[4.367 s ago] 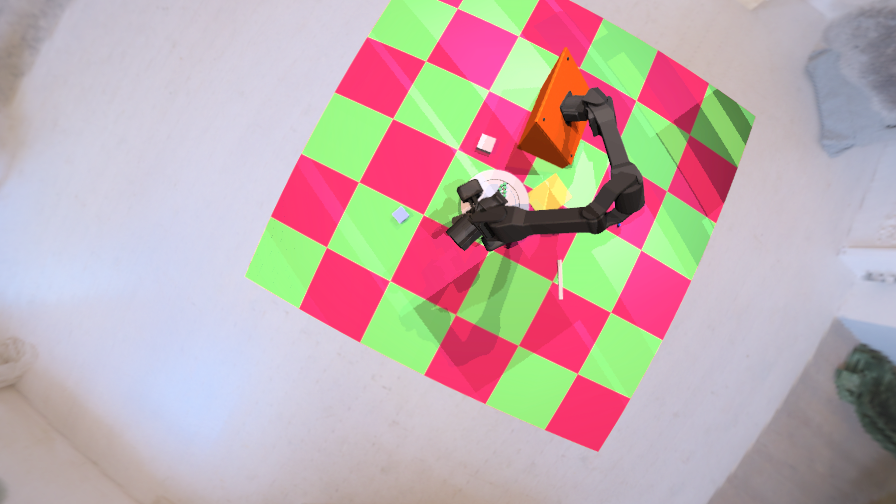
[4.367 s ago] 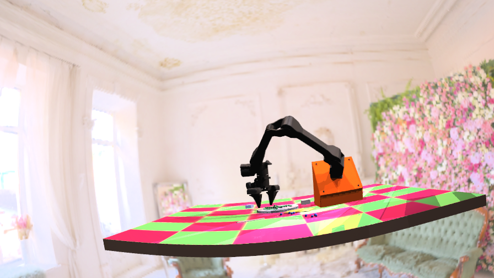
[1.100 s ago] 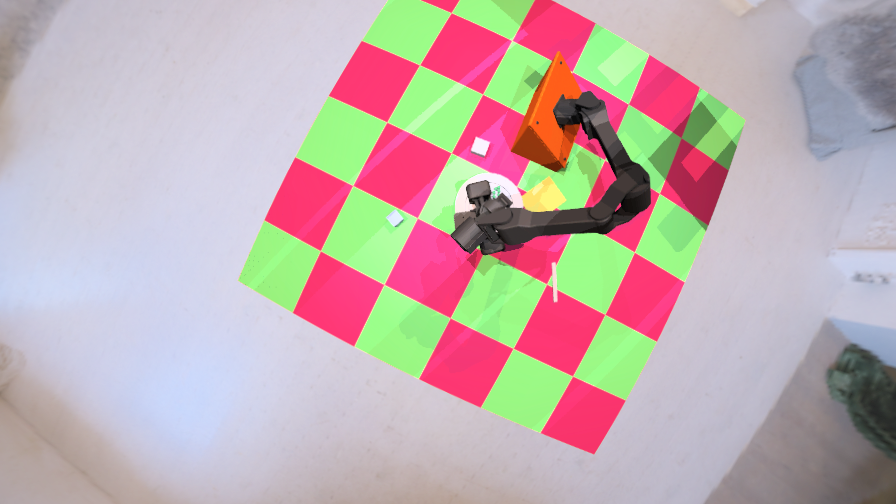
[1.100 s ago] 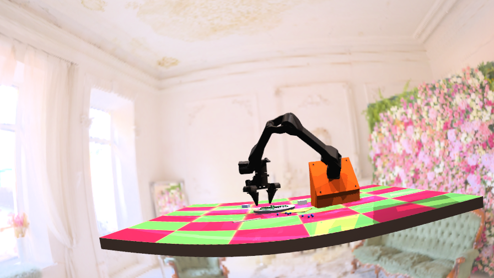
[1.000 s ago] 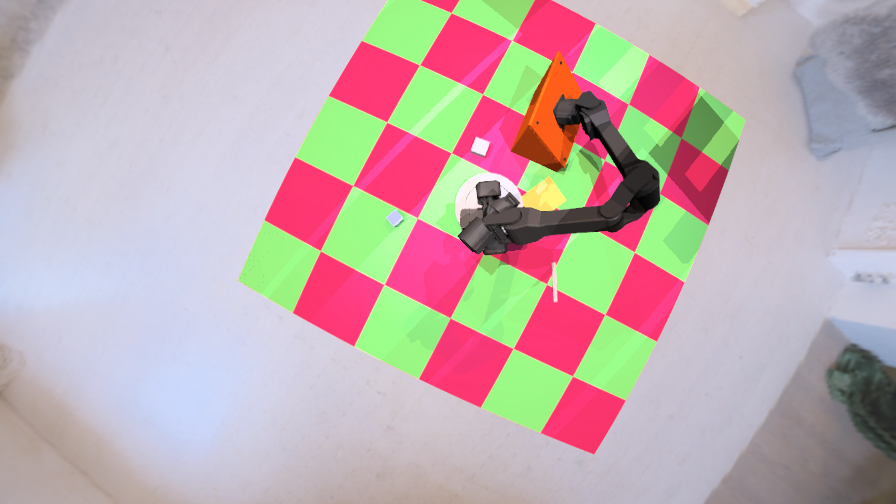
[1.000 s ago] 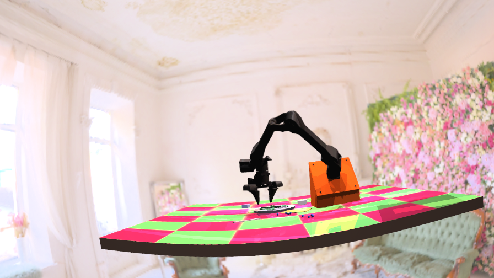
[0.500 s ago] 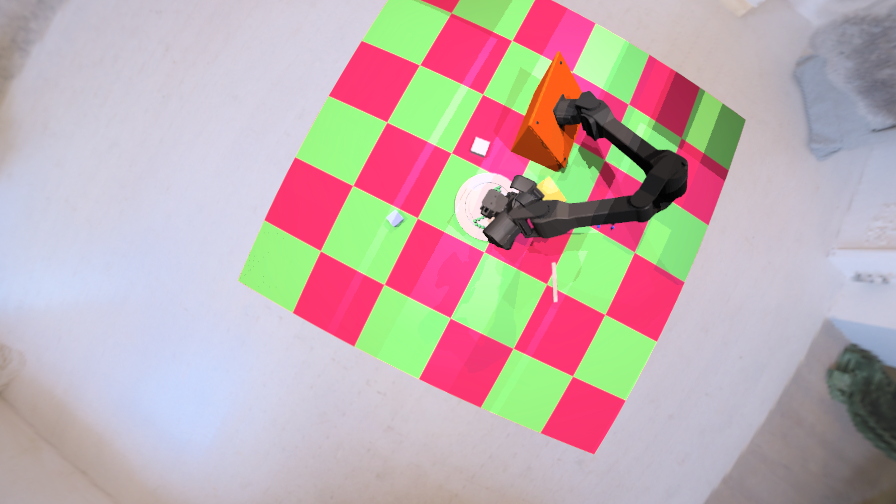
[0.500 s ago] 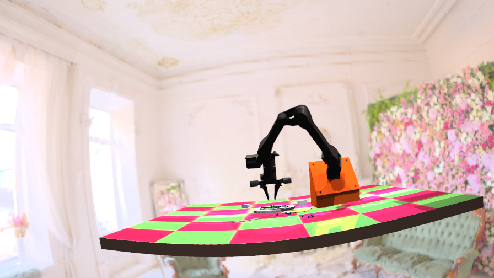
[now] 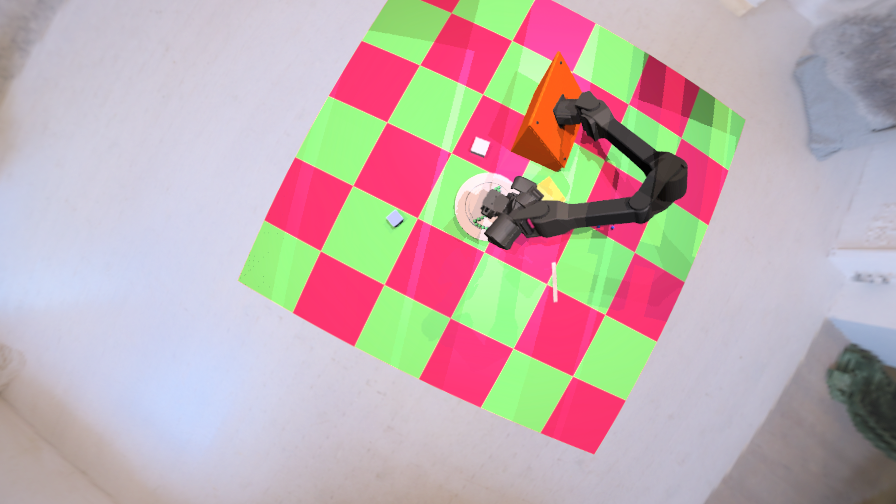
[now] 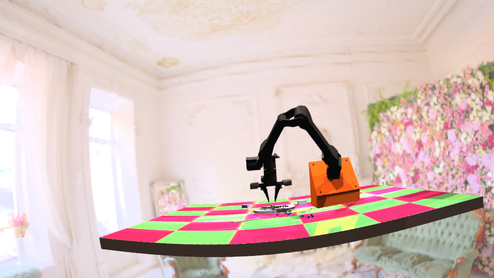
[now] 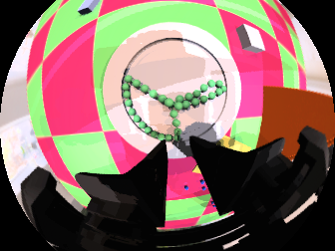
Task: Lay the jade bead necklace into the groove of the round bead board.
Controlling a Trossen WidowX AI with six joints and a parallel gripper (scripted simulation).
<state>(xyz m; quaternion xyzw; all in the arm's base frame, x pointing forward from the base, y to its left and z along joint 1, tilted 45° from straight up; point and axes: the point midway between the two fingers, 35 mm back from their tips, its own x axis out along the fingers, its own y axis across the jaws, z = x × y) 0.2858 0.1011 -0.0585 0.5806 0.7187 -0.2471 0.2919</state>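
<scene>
Now: gripper tip 5 cm to the left of the round bead board and 3 cm above it. Round my gripper tip: white cube: 14 cm behind, 17 cm to the right, 3 cm below; then thin white stick: 8 cm ahead, 24 cm to the left, 4 cm below; then yellow patch: 11 cm behind, 7 cm to the left, 4 cm below.
</scene>
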